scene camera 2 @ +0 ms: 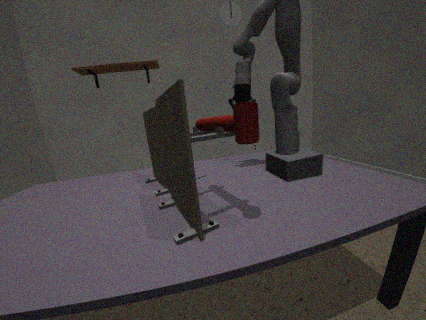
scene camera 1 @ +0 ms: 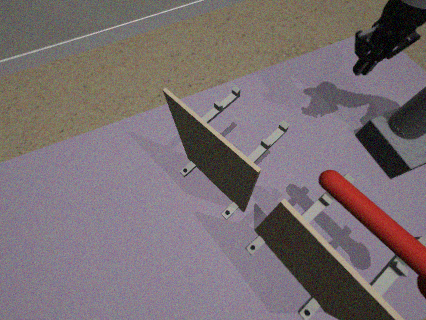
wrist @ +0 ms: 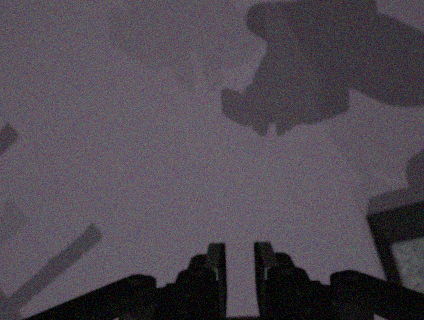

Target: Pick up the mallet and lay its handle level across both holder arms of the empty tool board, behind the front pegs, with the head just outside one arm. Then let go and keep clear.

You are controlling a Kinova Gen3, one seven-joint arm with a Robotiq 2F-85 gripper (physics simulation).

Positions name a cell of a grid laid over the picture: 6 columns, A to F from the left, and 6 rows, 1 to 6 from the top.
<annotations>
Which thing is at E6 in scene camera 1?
A tool board.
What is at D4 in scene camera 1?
A tool board.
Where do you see a red mallet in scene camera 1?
F5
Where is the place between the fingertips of my gripper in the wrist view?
At D5
</annotations>
